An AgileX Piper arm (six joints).
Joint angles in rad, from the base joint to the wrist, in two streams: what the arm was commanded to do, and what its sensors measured. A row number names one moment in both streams.
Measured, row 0:
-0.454, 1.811, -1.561, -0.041, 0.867, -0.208
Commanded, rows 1 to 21:
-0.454, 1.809, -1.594, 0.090, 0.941, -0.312
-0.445, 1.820, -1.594, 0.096, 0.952, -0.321
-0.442, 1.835, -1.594, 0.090, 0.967, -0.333
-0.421, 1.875, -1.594, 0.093, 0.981, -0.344
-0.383, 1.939, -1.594, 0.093, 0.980, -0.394
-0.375, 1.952, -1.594, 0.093, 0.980, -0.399
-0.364, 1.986, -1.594, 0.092, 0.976, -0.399
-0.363, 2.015, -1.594, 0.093, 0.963, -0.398
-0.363, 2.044, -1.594, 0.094, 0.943, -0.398
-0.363, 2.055, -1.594, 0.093, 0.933, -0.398
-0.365, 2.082, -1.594, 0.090, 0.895, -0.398
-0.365, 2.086, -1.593, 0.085, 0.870, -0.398
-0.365, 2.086, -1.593, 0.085, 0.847, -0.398
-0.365, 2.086, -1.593, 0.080, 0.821, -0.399
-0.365, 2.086, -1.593, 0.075, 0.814, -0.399
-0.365, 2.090, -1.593, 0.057, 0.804, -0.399
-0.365, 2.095, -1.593, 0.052, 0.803, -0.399
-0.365, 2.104, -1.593, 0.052, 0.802, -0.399
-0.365, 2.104, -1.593, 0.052, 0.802, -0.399
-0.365, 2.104, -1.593, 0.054, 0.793, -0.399
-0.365, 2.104, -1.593, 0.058, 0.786, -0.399
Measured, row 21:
-0.362, 2.104, -1.591, 0.059, 0.808, -0.393
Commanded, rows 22 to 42:
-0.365, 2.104, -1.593, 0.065, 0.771, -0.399
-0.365, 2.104, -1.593, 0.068, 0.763, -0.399
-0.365, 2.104, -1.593, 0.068, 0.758, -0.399
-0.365, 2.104, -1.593, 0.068, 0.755, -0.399
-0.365, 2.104, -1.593, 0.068, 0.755, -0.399
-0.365, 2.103, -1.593, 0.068, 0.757, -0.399
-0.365, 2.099, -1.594, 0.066, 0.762, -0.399
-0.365, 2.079, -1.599, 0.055, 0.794, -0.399
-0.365, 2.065, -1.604, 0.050, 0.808, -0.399
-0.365, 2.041, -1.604, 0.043, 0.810, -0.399
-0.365, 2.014, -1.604, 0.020, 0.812, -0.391
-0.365, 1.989, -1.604, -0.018, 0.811, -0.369
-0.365, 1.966, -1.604, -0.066, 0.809, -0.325
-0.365, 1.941, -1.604, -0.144, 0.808, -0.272
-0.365, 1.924, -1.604, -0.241, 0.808, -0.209
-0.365, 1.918, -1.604, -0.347, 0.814, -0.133
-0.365, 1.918, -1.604, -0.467, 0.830, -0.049
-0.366, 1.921, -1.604, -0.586, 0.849, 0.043
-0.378, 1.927, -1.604, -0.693, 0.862, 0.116
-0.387, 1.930, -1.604, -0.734, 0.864, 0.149
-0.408, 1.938, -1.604, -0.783, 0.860, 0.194
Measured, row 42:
-0.376, 1.929, -1.601, -0.673, 0.856, 0.108
